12 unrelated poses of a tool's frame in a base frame.
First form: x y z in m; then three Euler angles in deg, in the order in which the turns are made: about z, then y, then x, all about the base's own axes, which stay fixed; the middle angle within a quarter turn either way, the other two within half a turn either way.
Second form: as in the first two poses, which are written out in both.
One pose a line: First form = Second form
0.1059 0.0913 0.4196 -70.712 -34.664 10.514 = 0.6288 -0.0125 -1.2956 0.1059 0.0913 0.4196
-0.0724 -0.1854 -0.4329 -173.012 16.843 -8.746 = 0.1221 -0.3076 -3.0612 -0.0724 -0.1854 -0.4329
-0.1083 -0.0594 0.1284 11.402 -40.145 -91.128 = -1.5862 0.2117 0.6975 -0.1083 -0.0594 0.1284
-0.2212 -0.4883 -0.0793 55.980 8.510 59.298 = 0.8223 -0.7347 0.7292 -0.2212 -0.4883 -0.0793
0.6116 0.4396 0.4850 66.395 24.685 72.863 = 1.0753 -0.9726 0.8683 0.6116 0.4396 0.4850
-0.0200 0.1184 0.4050 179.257 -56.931 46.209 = -1.0931 0.6071 2.2974 -0.0200 0.1184 0.4050
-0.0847 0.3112 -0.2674 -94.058 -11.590 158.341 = -2.9124 0.3629 1.6450 -0.0847 0.3112 -0.2674
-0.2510 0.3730 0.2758 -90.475 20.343 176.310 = 2.7871 0.0673 1.5786 -0.2510 0.3730 0.2758
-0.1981 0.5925 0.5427 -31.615 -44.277 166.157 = -2.9269 0.7791 0.5415 -0.1981 0.5925 0.5427
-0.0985 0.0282 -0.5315 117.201 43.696 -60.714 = 1.1025 0.6703 2.0062 -0.0985 0.0282 -0.5315
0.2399 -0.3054 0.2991 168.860 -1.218 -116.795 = 2.0452 0.1638 -3.0342 0.2399 -0.3054 0.2991
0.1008 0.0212 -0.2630 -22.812 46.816 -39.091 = -0.9851 0.2809 -0.8546 0.1008 0.0212 -0.2630
